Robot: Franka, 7 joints.
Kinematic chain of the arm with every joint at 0, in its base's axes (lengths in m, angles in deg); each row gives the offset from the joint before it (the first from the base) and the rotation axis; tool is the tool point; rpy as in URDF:
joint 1: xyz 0 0 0.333 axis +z
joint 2: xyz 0 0 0 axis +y
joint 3: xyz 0 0 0.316 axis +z
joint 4: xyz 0.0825 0 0 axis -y
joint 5: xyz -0.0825 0 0.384 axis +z
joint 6: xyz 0 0 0 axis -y
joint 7: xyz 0.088 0 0 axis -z
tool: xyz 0 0 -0.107 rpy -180 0 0
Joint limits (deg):
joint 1: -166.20..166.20
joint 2: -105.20..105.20
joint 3: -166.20..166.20
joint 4: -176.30..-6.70
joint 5: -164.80..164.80
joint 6: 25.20..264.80
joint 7: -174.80..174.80
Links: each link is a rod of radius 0.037 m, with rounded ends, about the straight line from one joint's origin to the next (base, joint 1, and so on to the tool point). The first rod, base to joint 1, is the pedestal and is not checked.
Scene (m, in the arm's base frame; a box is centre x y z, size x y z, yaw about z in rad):
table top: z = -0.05
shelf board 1: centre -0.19 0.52 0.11 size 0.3 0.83 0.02 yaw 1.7
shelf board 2: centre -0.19 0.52 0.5 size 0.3 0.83 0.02 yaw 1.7
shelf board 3: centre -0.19 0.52 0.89 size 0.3 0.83 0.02 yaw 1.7
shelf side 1: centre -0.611 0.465 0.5 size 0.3 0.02 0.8 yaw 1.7
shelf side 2: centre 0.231 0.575 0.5 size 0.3 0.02 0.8 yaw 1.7
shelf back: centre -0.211 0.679 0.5 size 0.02 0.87 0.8 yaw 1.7
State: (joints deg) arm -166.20 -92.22 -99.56 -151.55 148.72 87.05 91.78
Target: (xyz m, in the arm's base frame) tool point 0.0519 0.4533 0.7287
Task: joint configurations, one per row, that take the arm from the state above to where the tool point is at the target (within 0.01 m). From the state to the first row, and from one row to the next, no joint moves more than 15 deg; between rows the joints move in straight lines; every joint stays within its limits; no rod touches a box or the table.
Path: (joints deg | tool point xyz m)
1: -153.49 -84.19 -88.46 -159.80 150.30 86.04 102.46 | -0.2405 0.3389 0.3938
2: -140.78 -76.16 -77.37 -168.05 151.87 85.02 113.13 | -0.3114 0.1810 0.4364
3: -128.08 -68.13 -66.27 -176.30 153.45 84.01 123.81 | -0.3118 0.0103 0.4391
4: -140.78 -79.04 -58.27 -165.57 148.19 80.81 113.13 | -0.2760 0.1425 0.5640
5: -153.49 -89.95 -50.27 -154.84 142.93 77.61 102.46 | -0.1392 0.2524 0.6691
6: -166.20 -100.86 -42.26 -144.11 137.67 74.41 91.78 | 0.0734 0.2876 0.7287
7: -166.20 -91.77 -48.95 -134.00 141.56 79.01 91.78 | 0.0562 0.3740 0.7338
8: -166.20 -82.69 -55.64 -123.89 145.46 83.61 91.78 | 0.0520 0.4533 0.7287

